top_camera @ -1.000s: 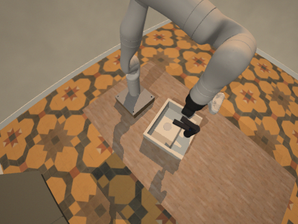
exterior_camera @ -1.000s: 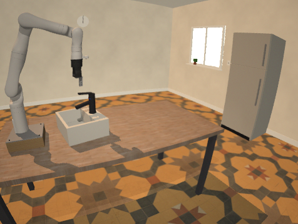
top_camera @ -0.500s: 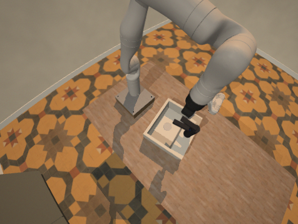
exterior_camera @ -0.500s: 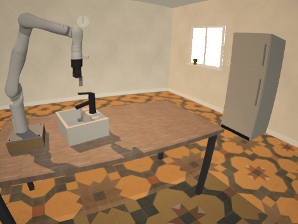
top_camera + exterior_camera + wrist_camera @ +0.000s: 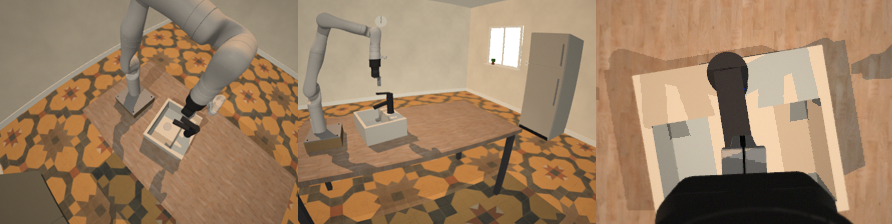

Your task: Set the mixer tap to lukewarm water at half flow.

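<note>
Now: hand 30 mm short of the black lever, 10 mm to the right of it and 70 mm above it. Also, from my hand: sink basin (40 mm behind, 310 mm below); then black mixer tap (50 mm ahead, 10 mm to the left, 120 mm below).
</note>
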